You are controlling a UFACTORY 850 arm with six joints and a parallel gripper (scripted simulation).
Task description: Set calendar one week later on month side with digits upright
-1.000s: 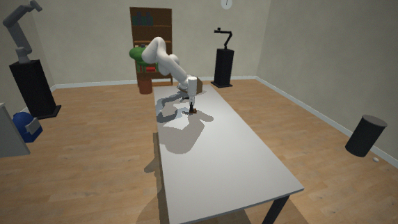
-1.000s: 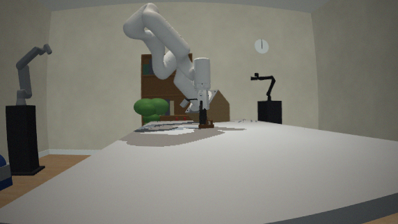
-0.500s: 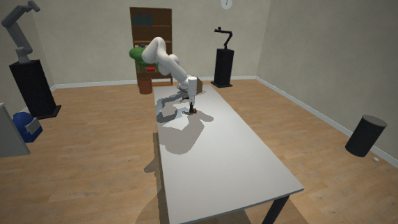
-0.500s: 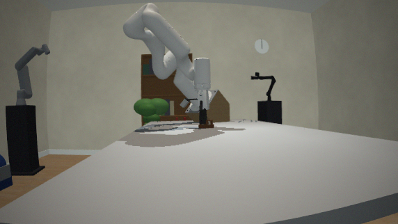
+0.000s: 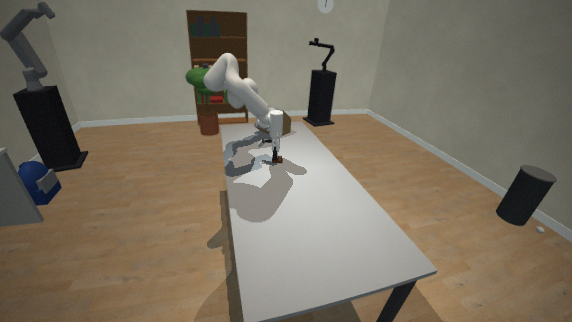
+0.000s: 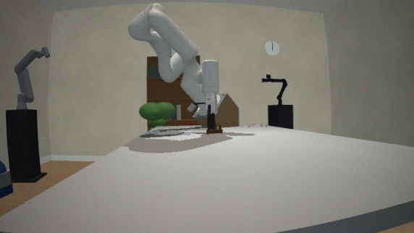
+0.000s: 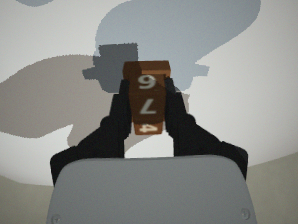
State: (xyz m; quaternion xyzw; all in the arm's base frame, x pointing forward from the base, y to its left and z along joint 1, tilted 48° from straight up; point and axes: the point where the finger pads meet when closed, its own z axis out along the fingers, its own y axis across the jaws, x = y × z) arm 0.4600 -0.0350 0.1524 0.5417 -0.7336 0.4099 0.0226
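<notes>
Now: the brown cube 1 cm below my hand. From my hand the other things lie so: tray 3 cm below, 2 cm to the left, 1 cm ahead.
</notes>
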